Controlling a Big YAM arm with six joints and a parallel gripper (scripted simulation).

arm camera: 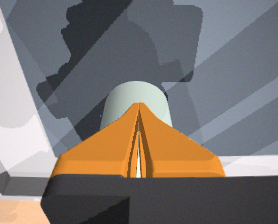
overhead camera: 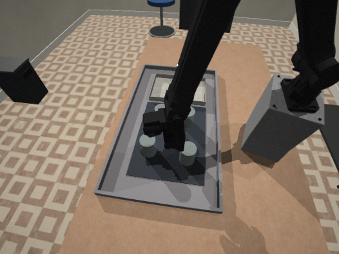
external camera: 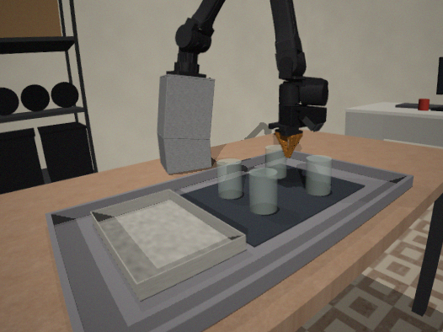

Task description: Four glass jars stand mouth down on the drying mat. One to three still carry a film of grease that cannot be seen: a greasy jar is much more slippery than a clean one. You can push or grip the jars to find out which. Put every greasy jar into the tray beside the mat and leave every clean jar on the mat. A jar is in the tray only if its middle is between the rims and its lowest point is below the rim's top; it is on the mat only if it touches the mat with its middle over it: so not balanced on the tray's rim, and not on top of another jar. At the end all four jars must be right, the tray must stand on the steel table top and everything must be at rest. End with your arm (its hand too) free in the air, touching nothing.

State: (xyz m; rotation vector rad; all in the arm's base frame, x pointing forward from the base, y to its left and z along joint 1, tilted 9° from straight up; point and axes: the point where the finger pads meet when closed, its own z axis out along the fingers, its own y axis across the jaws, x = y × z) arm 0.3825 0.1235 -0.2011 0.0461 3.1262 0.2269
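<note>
Right now my hand is 100 mm to the left of the dark drying mat, 80 mm above it and 30 mm short of it. Also, from my hand: pale tray: 420 mm to the right, 70 mm below, 20 mm ahead; then rimmed steel table top: 210 mm to the right, 80 mm below, 40 mm ahead.
</note>
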